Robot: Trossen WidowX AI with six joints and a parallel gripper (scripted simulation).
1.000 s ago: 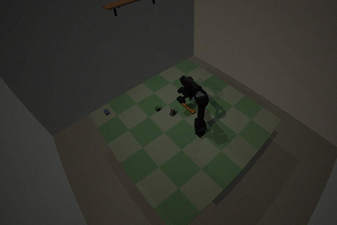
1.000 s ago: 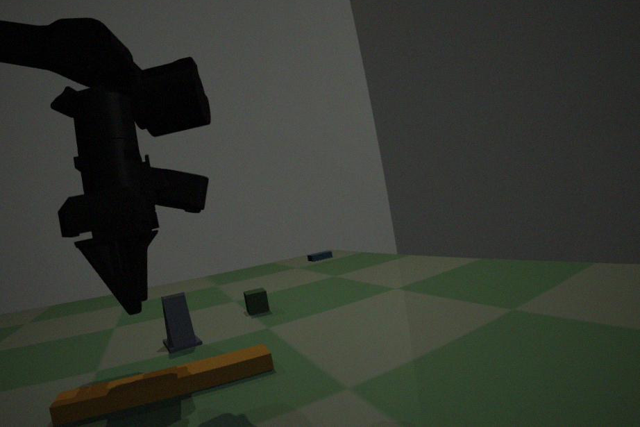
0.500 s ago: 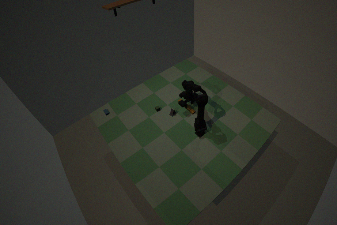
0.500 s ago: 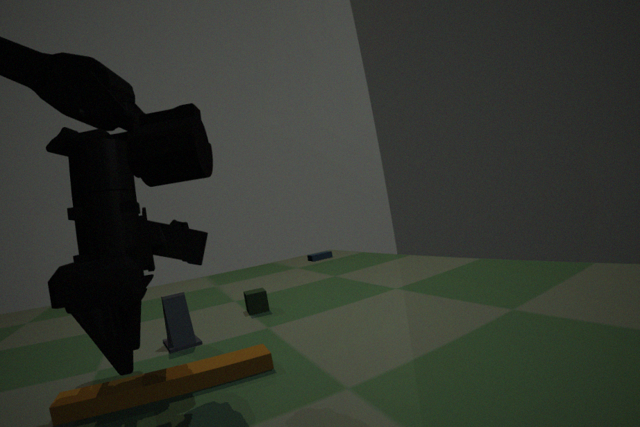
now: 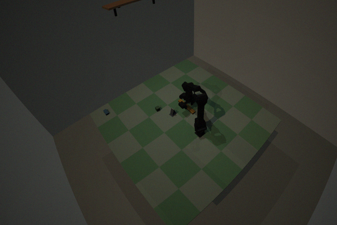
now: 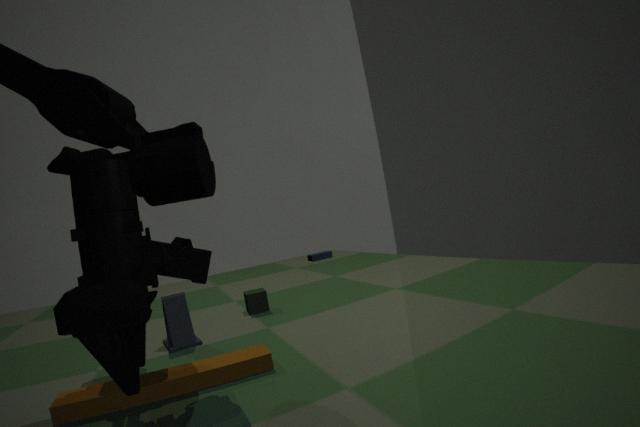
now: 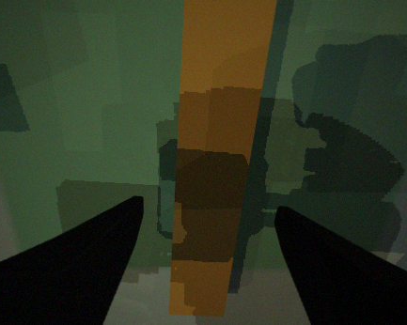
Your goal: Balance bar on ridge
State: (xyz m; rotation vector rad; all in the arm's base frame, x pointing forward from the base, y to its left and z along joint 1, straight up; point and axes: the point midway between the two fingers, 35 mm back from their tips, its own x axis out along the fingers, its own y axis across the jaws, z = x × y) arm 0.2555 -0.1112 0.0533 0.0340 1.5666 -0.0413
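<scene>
Now: the orange bar 3 cm ahead of my gripper tip and 1 cm below it. Round my gripper tip: dark green cube 21 cm to the left, 18 cm ahead; then small blue block 61 cm to the left, 48 cm ahead, 1 cm below.
</scene>
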